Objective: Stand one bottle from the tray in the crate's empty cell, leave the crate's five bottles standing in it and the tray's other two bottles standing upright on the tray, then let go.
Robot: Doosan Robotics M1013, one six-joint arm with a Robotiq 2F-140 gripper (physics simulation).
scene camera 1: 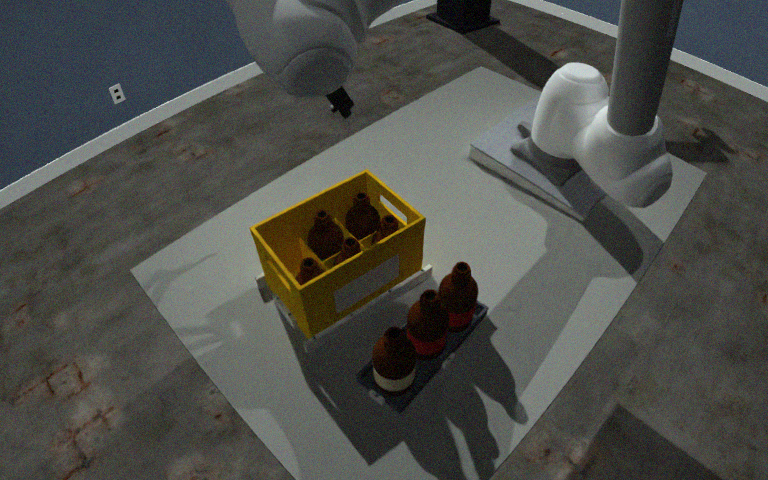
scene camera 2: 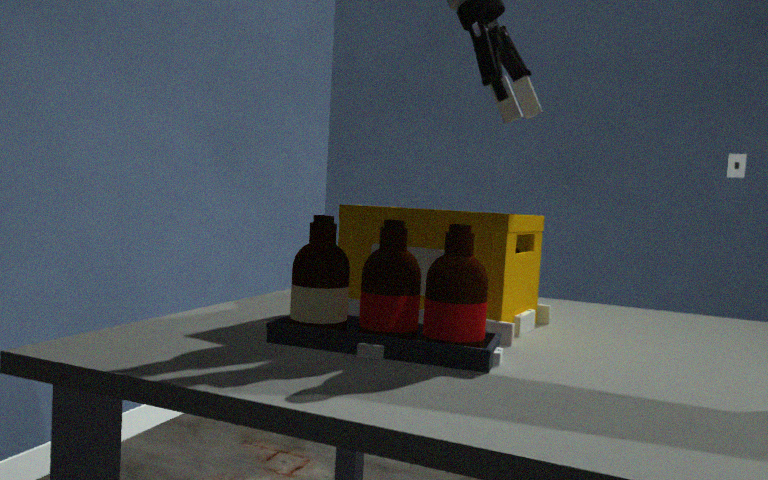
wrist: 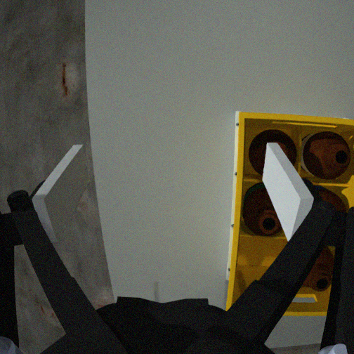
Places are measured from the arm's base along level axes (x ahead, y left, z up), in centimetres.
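Where they show: gripper, between the fingertips: (scene camera 1: 327, 102) (scene camera 2: 524, 117); arm's base, origin of its link: (scene camera 1: 553, 155).
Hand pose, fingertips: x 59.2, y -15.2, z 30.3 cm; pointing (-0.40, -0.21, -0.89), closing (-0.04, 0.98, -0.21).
Observation:
Things, the pixels of their top centre, and the offset from my fingertips. "*": a spot on its surface instead. Level surfaces: height alone.
- yellow crate, a spot on its surface: (scene camera 2: 522, 283) * dx -5.5, dy +13.3, dz -26.6 cm
- small pale block, a spot on its surface: (scene camera 2: 370, 350) * dx +3.7, dy +41.6, dz -33.0 cm
- table, height of its surface: dz -34.0 cm
The yellow crate (scene camera 1: 410, 254) (scene camera 2: 522, 283) (wrist: 260, 306) stands on the table with five brown bottles in it. Its empty cell (scene camera 1: 281, 243) (wrist: 260, 255) is a corner cell, in the row away from the tray. The dark tray (scene camera 1: 481, 310) (scene camera 2: 317, 337) lies beside the crate and bears three upright brown bottles: a cream-labelled one (scene camera 1: 393, 362) (scene camera 2: 320, 271) at one end, a red-labelled one (scene camera 1: 427, 325) (scene camera 2: 390, 277) in the middle and another red-labelled one (scene camera 1: 458, 294) (scene camera 2: 456, 283) at the other end. My gripper (scene camera 2: 518, 104) (wrist: 174, 161) is open, high above the table; the arm mostly hides it in scene camera 1.
Low white blocks (scene camera 1: 421, 275) (scene camera 2: 525, 322) stand around the crate's foot. A small pale block (scene camera 2: 370, 350) touches the tray's side. The arm's base (scene camera 1: 623, 152) stands on the table (scene camera 1: 464, 107) (scene camera 2: 623, 362) (wrist: 160, 125). The crate's walls rise above its bottles.

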